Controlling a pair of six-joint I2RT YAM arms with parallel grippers.
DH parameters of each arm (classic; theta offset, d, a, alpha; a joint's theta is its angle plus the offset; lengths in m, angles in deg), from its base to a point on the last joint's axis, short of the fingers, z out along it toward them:
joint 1: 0 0.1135 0.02 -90
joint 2: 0 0 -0.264 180
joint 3: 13.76 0 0.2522 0
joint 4: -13.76 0 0.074 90
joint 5: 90 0 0 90
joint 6: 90 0.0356 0 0
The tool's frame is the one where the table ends.
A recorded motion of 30 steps. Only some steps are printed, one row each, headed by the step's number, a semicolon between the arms.
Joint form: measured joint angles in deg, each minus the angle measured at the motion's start. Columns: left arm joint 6, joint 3, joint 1, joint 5, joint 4, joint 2; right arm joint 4, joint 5, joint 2, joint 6, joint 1, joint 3.
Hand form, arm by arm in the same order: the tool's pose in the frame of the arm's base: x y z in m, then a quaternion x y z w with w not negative. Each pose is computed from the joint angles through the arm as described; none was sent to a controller.
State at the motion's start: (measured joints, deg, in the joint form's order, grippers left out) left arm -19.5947 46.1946 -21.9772 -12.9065 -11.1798 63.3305; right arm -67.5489 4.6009 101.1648 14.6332 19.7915 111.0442
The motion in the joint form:
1: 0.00 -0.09 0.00 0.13 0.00 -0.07; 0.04 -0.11 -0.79 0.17 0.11 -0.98
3: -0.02 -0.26 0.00 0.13 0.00 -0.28; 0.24 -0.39 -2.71 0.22 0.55 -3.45
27: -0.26 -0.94 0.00 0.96 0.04 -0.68; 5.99 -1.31 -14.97 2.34 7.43 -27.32
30: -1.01 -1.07 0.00 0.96 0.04 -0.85; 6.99 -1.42 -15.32 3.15 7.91 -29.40
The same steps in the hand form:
1: 0.2335 -0.0858 0.2827 -0.03927 0.85434 -0.09143 0.51010; 0.3368 0.1190 0.3809 -0.03185 0.95962 0.04666 0.27556
3: 0.2328 -0.0855 0.2825 -0.03946 0.85416 -0.09165 0.51035; 0.3280 0.1188 0.3797 -0.03595 0.96040 0.04917 0.27189
27: 0.2309 -0.0852 0.2800 -0.03734 0.85574 -0.09789 0.50669; 0.2657 0.1344 0.3278 -0.08057 0.97071 0.05857 0.21863
30: 0.2303 -0.0850 0.2799 -0.04297 0.85530 -0.10133 0.50631; 0.2632 0.1360 0.3196 -0.07828 0.97234 0.05945 0.21189

